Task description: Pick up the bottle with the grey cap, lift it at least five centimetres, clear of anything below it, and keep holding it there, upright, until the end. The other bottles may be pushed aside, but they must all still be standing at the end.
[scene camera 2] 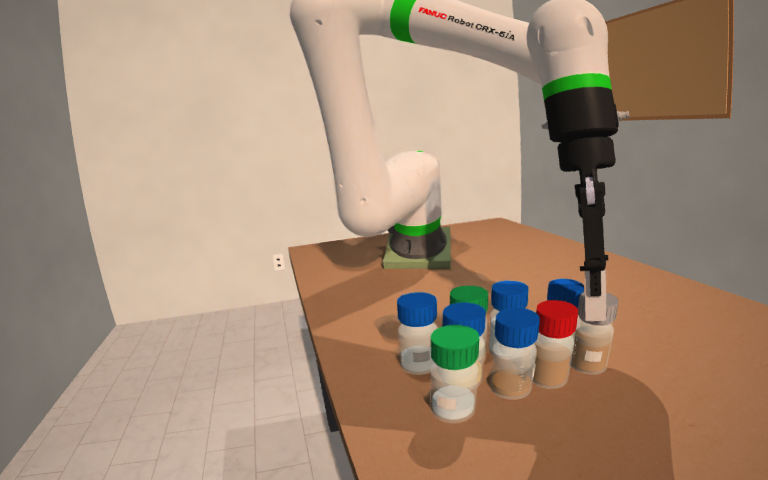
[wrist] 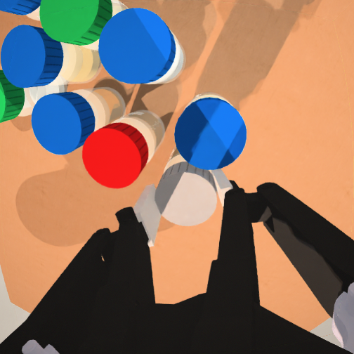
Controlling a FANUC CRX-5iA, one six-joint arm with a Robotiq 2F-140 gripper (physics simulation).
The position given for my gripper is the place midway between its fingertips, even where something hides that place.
Note:
I see my gripper [scene camera 2: 595,312], a blue-capped bottle [scene camera 2: 567,290] and a blue-capped bottle [scene camera 2: 516,329].
My gripper shows as well in the wrist view [wrist: 185,188].

